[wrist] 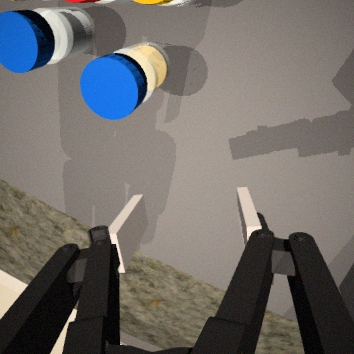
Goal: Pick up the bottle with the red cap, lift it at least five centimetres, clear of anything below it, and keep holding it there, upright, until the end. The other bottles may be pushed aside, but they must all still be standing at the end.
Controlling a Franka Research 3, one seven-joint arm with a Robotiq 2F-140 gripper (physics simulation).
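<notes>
The bottle with the red cap (82,1) shows at the top edge of the wrist view, left of the middle; a thin strip of its cap is in view and the rest is cut off. My gripper (190,206) is partly open, with a gap between its two pale finger pads and nothing between them. It is over the grey table top, well apart from the bottles. A blue-capped bottle (114,86) stands nearest to the gripper, up and left of the fingers. Another blue-capped bottle (19,42) stands at the upper left.
A yellow-capped bottle (150,1) is cut off at the top edge, right of the red cap. The grey table top (280,65) ends in a slanting edge at the lower left, with mottled floor (30,220) beyond. Shadows of the arm lie on the table.
</notes>
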